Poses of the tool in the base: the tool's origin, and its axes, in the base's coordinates. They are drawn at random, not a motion.
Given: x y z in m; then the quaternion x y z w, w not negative.
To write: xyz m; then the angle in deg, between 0 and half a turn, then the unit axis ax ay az. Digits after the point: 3 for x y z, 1 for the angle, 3 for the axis.
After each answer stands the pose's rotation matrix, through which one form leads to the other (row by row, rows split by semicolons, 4 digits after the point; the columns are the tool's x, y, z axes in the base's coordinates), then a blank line. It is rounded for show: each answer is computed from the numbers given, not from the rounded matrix.
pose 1, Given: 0.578 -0.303 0.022 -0.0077 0.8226 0.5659 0.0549
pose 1, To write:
0.578 -0.303 0.022 173.7 -0.008 0.824 0.567
-0.9939 -0.0748 0.0816; 0.0495 0.3594 0.9319; -0.0990 0.9302 -0.3535

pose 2, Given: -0.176 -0.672 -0.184 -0.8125 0.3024 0.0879 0.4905
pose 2, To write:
-0.176 -0.672 -0.184 121.3 -0.932 0.347 0.101
0.8016 -0.5777 0.1538; -0.4052 -0.3359 0.8503; -0.4395 -0.7440 -0.5033

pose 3, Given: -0.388 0.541 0.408 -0.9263 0.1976 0.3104 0.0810
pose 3, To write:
-0.388 0.541 0.408 170.7 -0.929 0.198 0.311
0.7292 -0.4164 -0.5430; -0.3158 -0.9088 0.2727; -0.6071 -0.0274 -0.7942

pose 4, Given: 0.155 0.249 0.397 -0.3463 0.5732 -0.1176 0.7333
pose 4, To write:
0.155 0.249 0.397 85.7 -0.509 0.843 -0.173
0.3153 -0.2245 0.9221; -0.5694 0.7325 0.3731; -0.7592 -0.6427 0.1031

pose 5, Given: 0.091 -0.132 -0.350 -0.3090 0.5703 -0.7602 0.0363
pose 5, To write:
0.091 -0.132 -0.350 175.8 -0.309 0.571 -0.761
-0.8064 -0.2973 0.5112; -0.4077 -0.3468 -0.8447; 0.4284 -0.8896 0.1585

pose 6, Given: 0.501 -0.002 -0.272 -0.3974 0.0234 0.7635 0.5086
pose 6, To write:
0.501 -0.002 -0.272 118.9 -0.462 0.027 0.887
-0.1669 -0.7952 -0.5830; 0.7580 -0.4816 0.4399; -0.6306 -0.3685 0.6831

